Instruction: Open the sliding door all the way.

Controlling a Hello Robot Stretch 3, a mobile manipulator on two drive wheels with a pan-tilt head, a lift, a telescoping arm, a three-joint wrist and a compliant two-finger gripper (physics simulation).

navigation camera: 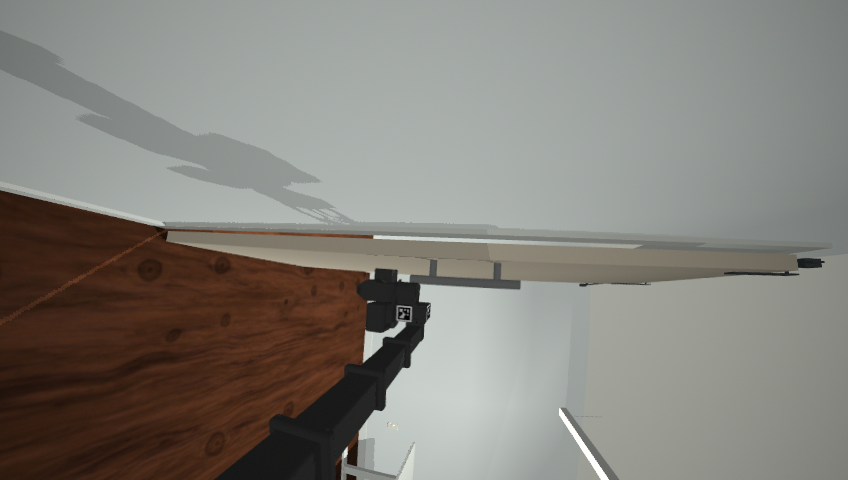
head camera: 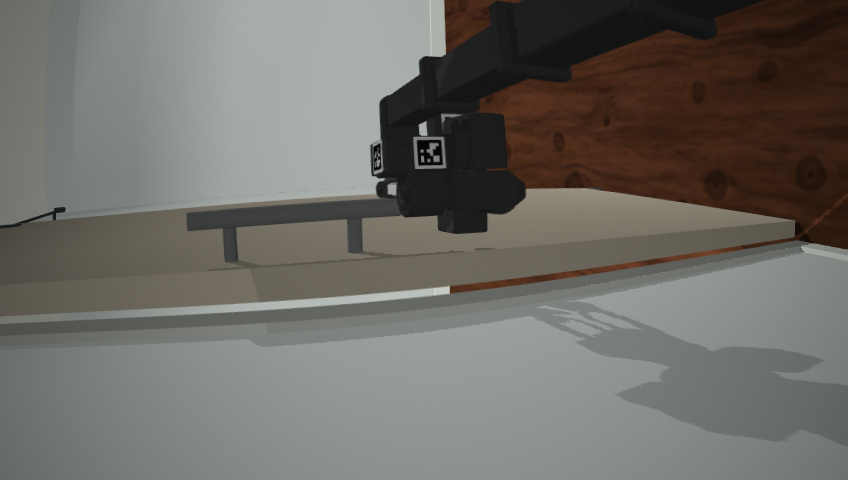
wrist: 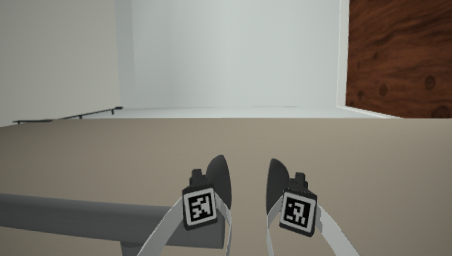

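Observation:
The sliding door is a beige panel, seen at a steep slant in the head and navigation views. A grey bar handle stands off it on posts. My gripper is partly open, with no object between its fingers. In the wrist view the handle's right end lies behind the left finger and its marker; the gap between the fingers is right of that end. Contact cannot be told. In the head view the wrist hides the fingers and covers the handle's right end.
Brown knotted wood lies beyond the arm. A pale surface with the robot's shadow adjoins the door's edge. A thin dark rail runs at the far left. A white bar shows at lower right.

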